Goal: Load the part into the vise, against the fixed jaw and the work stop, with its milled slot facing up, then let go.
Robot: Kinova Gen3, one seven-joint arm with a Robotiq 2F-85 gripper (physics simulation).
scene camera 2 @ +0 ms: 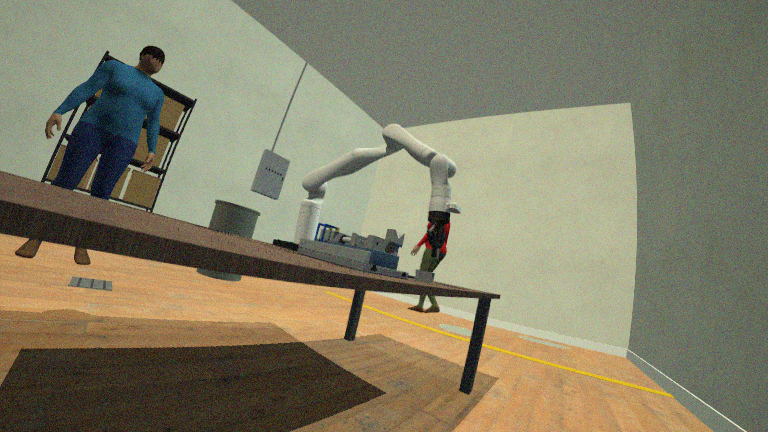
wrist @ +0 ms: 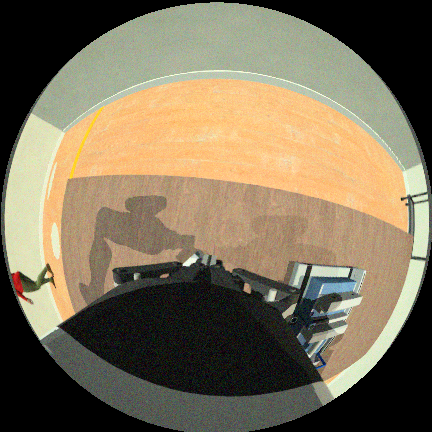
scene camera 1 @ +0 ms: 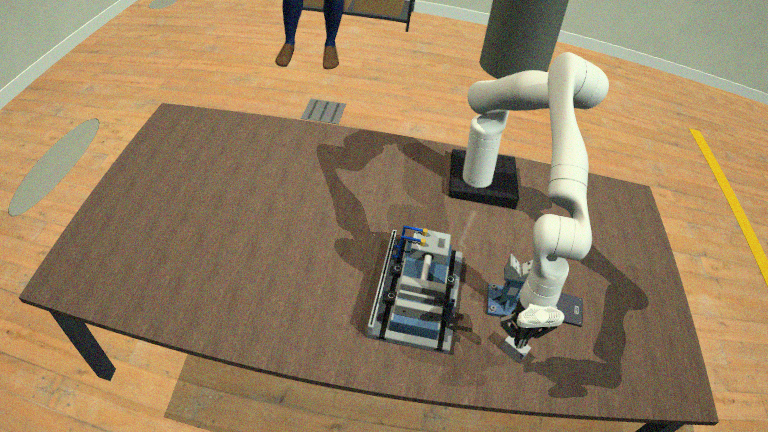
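Where they show: gripper, fingertip midpoint: [scene camera 2: 434,259] [wrist: 209,262] [scene camera 1: 518,345]; arm's base at its link origin: [scene camera 1: 477,177].
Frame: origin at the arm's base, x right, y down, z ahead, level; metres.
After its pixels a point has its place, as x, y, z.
The part [scene camera 1: 513,350] @[-0.206, 0.007, 0.549] [scene camera 2: 423,276] @[-0.196, 0.015, 0.545] is a small grey block lying on the table near the front edge, right of the vise. My gripper [scene camera 1: 523,338] @[-0.204, -0.049, 0.570] [scene camera 2: 436,251] @[-0.204, -0.049, 0.570] [wrist: 209,262] @[-0.204, -0.049, 0.570] hangs just above it with its fingers shut on nothing. In the wrist view a light corner of the part [wrist: 197,257] @[-0.225, -0.004, 0.558] shows just past the closed fingertips. The vise [scene camera 1: 421,292] @[0.040, -0.042, 0.506] [scene camera 2: 349,249] @[0.133, -0.012, 0.557] [wrist: 330,296] @[-0.003, -0.042, 0.563] is grey and blue, with blue hoses at its far end. It stands left of my gripper with its jaw gap empty.
A blue bracket [scene camera 1: 504,297] @[-0.153, -0.009, 0.419] and a grey plate [scene camera 1: 571,310] @[-0.344, 0.025, 0.367] sit just behind my gripper. The arm's black base [scene camera 1: 501,188] @[-0.079, -0.006, 0.022] is at the back. A person in blue [scene camera 2: 112,117], a shelf rack [scene camera 2: 185,121] and a grey bin [scene camera 2: 233,217] stand beyond the table; a person in red [scene camera 2: 427,257] is behind the gripper.
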